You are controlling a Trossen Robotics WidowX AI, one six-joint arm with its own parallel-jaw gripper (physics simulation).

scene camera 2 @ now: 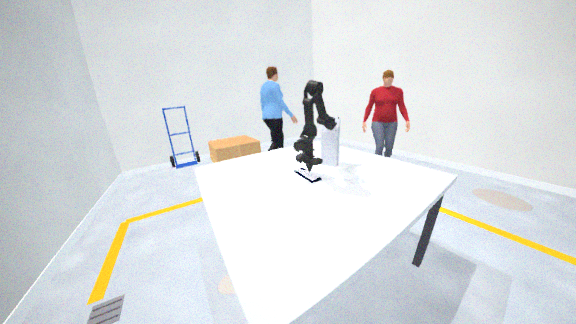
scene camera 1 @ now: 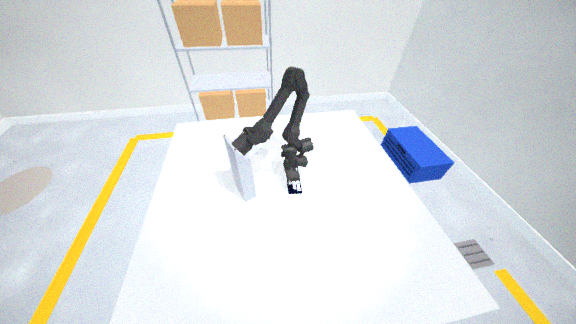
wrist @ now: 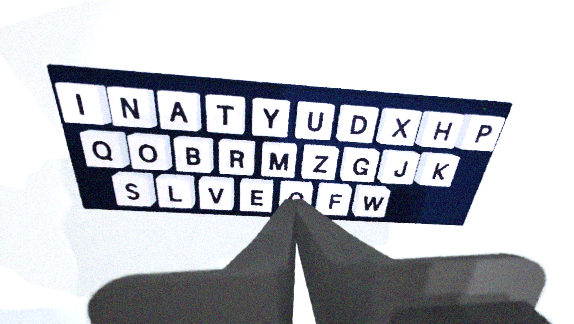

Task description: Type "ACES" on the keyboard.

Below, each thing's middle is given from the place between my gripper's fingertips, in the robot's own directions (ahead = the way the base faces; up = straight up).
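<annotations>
You'd find the s key (wrist: 135, 189) 20 mm behind my hand, 70 mm to the left of it and 10 mm below it. The e key (wrist: 255, 194) is 20 mm to the left of my hand and 10 mm below it. Then there's the t key (wrist: 225, 114), 30 mm ahead of my hand, 40 mm to the left of it and 10 mm below it, and the n key (wrist: 132, 107), which is 20 mm ahead of my hand, 80 mm to the left of it and 10 mm below it.
</annotations>
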